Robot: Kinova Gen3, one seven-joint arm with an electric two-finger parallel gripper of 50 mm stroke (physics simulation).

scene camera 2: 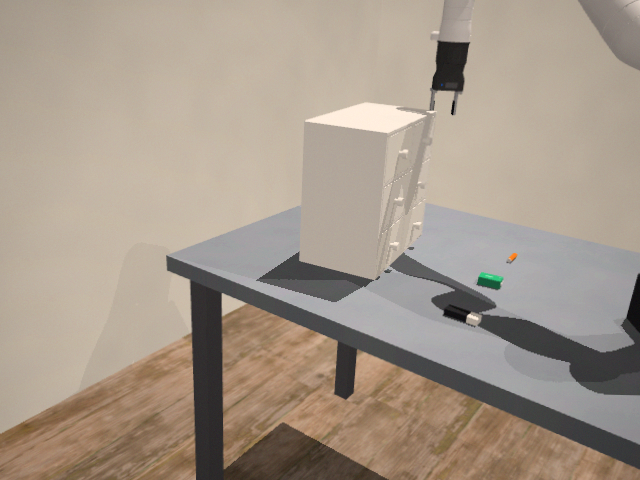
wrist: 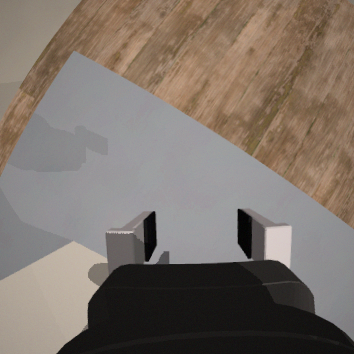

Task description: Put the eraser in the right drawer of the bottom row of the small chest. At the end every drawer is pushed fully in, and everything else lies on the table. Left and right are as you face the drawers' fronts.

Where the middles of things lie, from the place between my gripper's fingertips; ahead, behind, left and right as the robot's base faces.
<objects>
I see my gripper 32 cm to the right of the white chest (scene camera 2: pixel 344 153), 13 cm above it and 5 cm short of it.
</objects>
